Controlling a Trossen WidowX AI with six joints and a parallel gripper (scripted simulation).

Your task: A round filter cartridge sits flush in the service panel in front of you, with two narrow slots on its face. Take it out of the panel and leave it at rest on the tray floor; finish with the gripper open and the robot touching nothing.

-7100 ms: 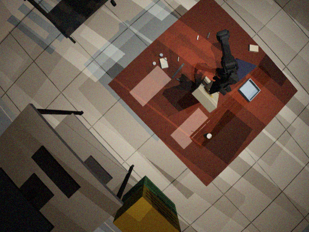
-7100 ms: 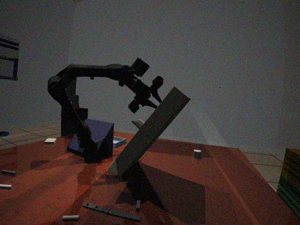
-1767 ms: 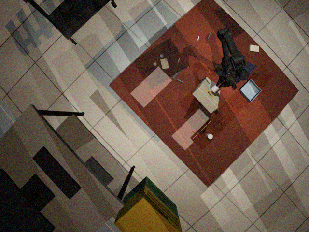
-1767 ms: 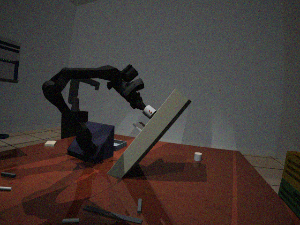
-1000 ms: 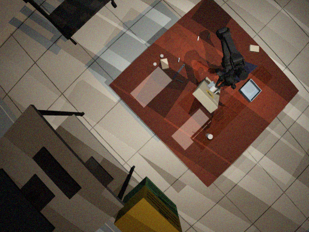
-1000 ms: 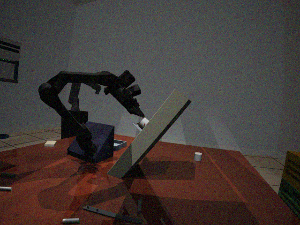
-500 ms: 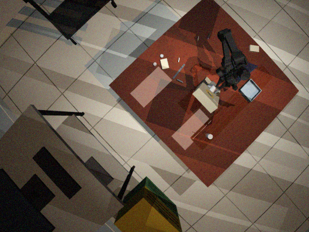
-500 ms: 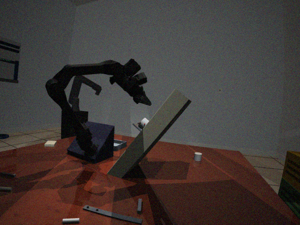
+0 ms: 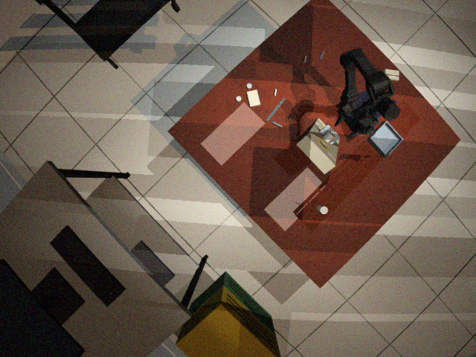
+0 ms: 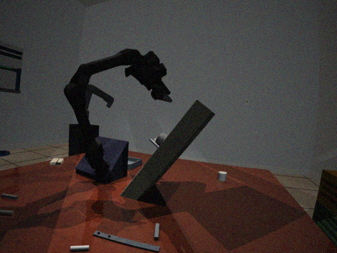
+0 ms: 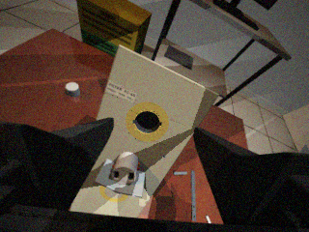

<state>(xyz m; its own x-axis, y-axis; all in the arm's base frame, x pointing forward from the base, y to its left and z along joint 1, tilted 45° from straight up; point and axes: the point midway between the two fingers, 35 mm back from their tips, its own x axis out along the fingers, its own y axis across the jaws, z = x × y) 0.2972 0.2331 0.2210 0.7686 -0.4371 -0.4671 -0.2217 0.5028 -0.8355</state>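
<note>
The round white filter cartridge lies 16 cm below my gripper tip and 2 cm behind it. From my gripper tip the other things lie so: grey-blue tray (37 cm below, 35 cm behind, 27 cm to the left).
</note>
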